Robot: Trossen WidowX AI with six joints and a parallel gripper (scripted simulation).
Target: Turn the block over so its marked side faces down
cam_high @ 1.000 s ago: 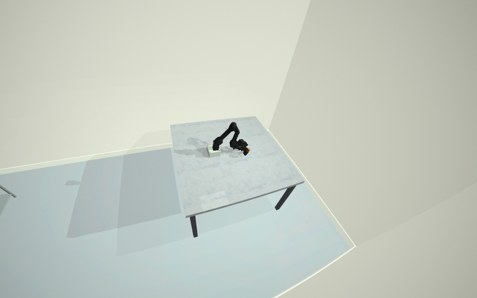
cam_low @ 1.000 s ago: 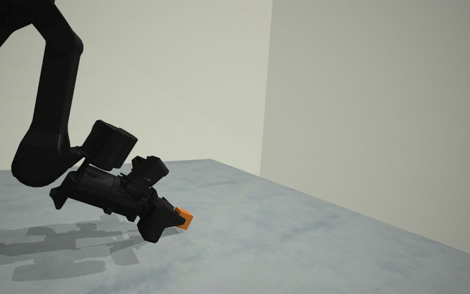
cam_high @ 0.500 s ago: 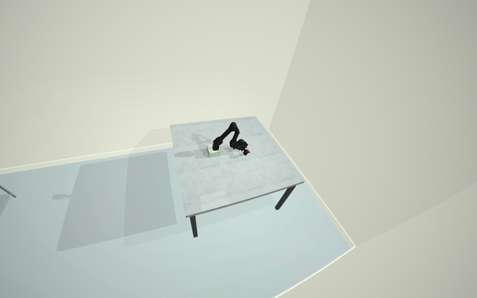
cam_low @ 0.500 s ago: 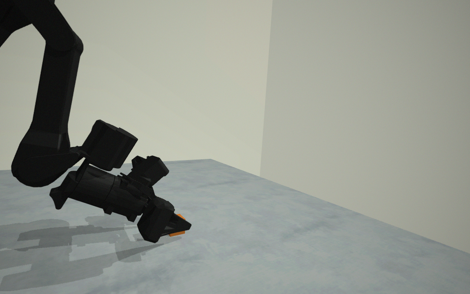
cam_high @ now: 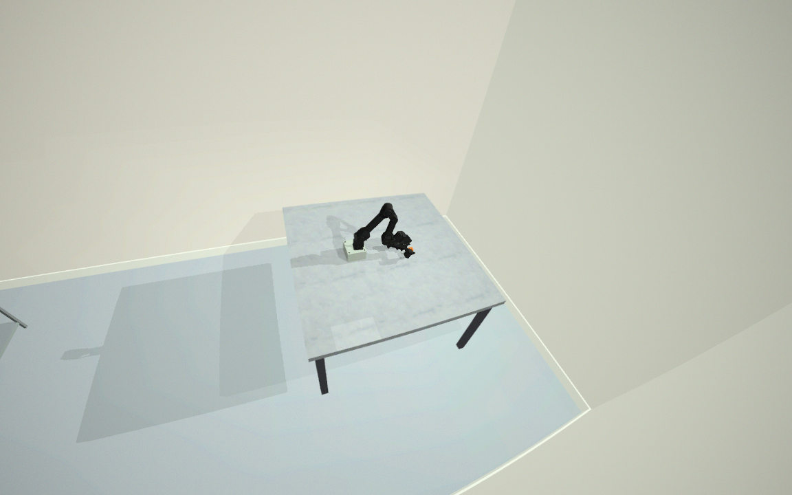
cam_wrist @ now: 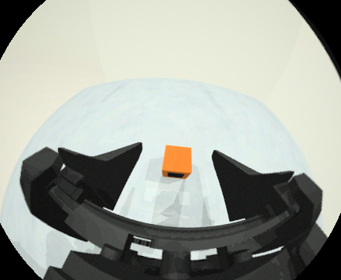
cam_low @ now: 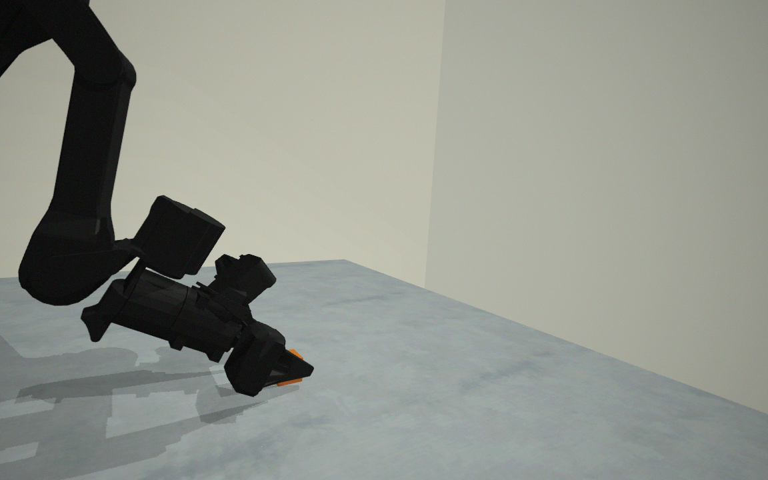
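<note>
Now: gripper tip 2 cm past the block and 1 cm above it.
</note>
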